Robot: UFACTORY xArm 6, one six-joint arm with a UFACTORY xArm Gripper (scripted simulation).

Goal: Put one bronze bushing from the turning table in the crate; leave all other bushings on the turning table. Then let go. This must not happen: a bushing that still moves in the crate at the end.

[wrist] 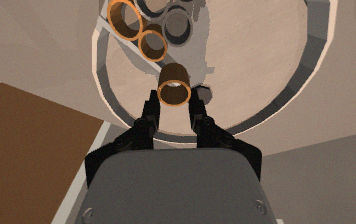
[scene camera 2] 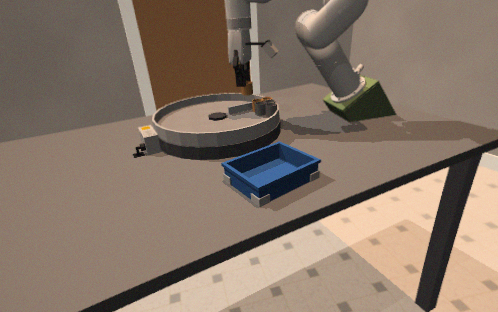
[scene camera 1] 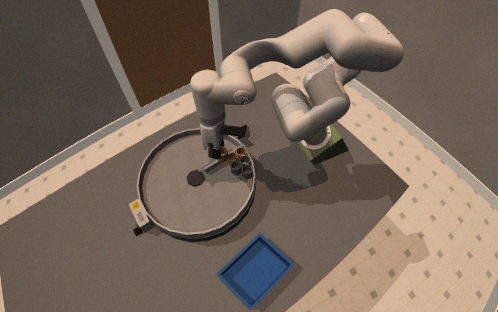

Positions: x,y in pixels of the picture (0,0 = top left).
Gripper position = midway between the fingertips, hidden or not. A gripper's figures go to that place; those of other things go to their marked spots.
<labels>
The gripper [scene camera 2: 243,84]: 103 cm from the lens. A blue crate [scene camera 2: 249,173] is 76 cm from the lens. A round turning table [scene camera 2: 194,118]: 105 cm from the lens. The marked spots on the blue crate and the round turning table are 37 cm apart.
</labels>
